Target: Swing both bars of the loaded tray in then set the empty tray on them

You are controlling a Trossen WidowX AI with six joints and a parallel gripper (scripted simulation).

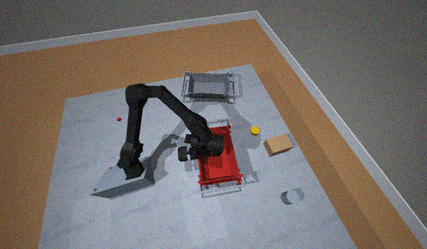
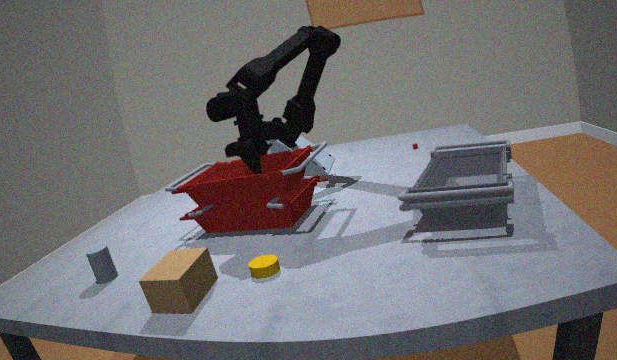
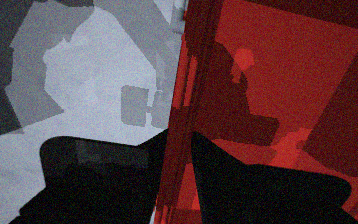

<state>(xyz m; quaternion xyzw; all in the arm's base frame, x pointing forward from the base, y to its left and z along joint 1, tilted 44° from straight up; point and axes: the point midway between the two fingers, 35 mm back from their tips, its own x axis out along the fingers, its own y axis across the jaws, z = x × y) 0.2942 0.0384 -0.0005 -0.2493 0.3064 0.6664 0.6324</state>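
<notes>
Right now the red tray is 7 cm ahead of my gripper tip and 3 cm above it. Also, from my gripper tip: tan box: 42 cm ahead, 5 cm below; grey cylinder: 37 cm ahead, 26 cm to the right, 5 cm below; yellow disc: 34 cm ahead, 11 cm to the left, 7 cm below.
</notes>
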